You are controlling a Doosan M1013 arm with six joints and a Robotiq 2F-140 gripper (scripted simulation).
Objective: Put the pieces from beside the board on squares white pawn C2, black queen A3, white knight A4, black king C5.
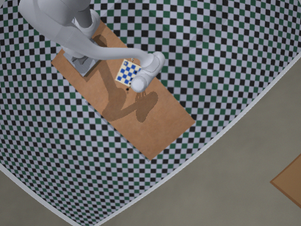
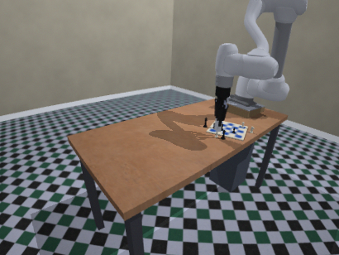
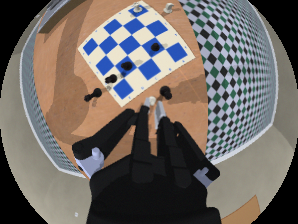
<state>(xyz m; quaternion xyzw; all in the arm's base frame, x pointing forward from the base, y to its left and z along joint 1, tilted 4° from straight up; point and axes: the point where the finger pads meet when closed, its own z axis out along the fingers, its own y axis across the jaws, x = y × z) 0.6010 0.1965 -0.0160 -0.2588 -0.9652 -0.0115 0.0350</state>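
Now: the small white piece 6 cm below my hand. The rest, counted from my hand: black chess piece (13 cm to the right, 5 cm behind, 4 cm below); blue-and-white chessboard (14 cm behind, 7 cm below, 2 cm to the right); white knight (23 cm behind, 10 cm to the left, 6 cm below).
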